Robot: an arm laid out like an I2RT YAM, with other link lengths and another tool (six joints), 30 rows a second.
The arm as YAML. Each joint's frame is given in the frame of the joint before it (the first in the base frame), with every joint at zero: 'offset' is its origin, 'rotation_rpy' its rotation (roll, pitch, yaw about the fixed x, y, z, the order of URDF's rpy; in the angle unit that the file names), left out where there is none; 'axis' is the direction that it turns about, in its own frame. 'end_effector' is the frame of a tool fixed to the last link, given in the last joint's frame.
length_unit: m
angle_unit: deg
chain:
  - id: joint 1
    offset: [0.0, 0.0, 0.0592]
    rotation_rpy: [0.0, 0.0, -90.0]
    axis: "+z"
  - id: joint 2
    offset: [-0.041, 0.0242, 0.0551]
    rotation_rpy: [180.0, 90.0, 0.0]
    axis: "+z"
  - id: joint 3
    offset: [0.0, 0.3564, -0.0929]
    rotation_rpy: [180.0, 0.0, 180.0]
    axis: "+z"
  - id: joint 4
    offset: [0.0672, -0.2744, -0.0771]
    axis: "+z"
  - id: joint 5
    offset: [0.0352, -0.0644, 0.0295]
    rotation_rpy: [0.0, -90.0, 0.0]
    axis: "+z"
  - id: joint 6
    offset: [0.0, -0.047, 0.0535]
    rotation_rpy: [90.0, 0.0, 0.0]
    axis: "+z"
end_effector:
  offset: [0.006, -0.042, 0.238]
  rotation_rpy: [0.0, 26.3, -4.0]
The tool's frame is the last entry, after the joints.
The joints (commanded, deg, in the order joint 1, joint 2, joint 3, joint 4, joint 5, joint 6), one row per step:
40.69, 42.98, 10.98, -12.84, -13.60, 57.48
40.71, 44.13, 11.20, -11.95, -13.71, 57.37
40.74, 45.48, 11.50, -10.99, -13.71, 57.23
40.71, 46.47, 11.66, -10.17, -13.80, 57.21
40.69, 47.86, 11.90, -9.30, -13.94, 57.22
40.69, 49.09, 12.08, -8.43, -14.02, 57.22
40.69, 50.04, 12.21, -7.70, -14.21, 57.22
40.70, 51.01, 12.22, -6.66, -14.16, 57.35
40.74, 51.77, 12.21, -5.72, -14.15, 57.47
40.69, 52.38, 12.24, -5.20, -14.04, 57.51
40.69, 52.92, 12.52, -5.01, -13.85, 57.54
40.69, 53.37, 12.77, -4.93, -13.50, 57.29
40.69, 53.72, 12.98, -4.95, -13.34, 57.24
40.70, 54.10, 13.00, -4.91, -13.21, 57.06
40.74, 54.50, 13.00, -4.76, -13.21, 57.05
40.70, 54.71, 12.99, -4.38, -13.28, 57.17
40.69, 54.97, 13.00, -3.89, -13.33, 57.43
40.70, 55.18, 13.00, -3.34, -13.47, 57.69
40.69, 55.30, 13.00, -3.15, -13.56, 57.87
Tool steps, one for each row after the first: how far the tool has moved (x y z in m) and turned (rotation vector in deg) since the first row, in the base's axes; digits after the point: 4 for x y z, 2 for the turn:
0.0020, 0.0027, 0.0008, -0.01, 0.01, 0.17
0.0048, 0.0053, 0.0015, -0.12, -0.01, 0.30
0.0068, 0.0074, 0.0020, -0.08, 0.03, 0.35
0.0087, 0.0098, 0.0014, -0.19, 0.31, 0.42
0.0107, 0.0120, 0.0010, -0.26, 0.49, 0.48
0.0119, 0.0143, 0.0008, -0.22, 0.64, 0.61
0.0143, 0.0161, 0.0006, -0.14, 0.64, 0.49
0.0163, 0.0180, 0.0008, 0.00, 0.58, 0.45
0.0180, 0.0184, 0.0002, -0.08, 0.60, 0.29
0.0200, 0.0188, 0.0007, -0.22, 0.59, 0.14
0.0223, 0.0186, 0.0010, -0.57, 0.36, 0.06
0.0234, 0.0185, 0.0010, -0.78, 0.37, -0.02
0.0236, 0.0180, -0.0005, -1.13, 0.45, 0.03
0.0234, 0.0181, -0.0019, -1.29, 0.63, 0.08
0.0243, 0.0190, -0.0014, -1.11, 0.61, 0.00
0.0255, 0.0202, -0.0007, -0.83, 0.62, -0.16
0.0265, 0.0219, 0.0005, -0.44, 0.59, -0.23
0.0267, 0.0225, 0.0006, -0.28, 0.69, -0.30

